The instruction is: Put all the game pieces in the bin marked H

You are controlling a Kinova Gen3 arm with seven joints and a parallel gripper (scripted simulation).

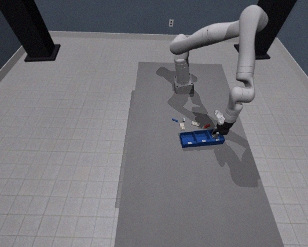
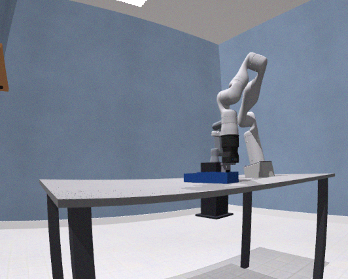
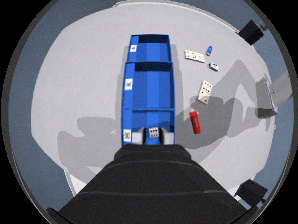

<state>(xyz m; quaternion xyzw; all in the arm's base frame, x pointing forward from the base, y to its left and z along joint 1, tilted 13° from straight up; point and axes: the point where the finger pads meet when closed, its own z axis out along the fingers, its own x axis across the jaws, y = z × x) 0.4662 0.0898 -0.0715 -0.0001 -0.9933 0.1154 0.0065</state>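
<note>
Right now my hand is 20 mm above the die. Also, from my hand: red cylinder: 90 mm behind, 30 mm below, 20 mm to the right; blue three-compartment bin: 80 mm to the right, 10 mm below, 10 mm ahead; grey-white piece: 160 mm to the right, 150 mm behind, 30 mm below.
</note>
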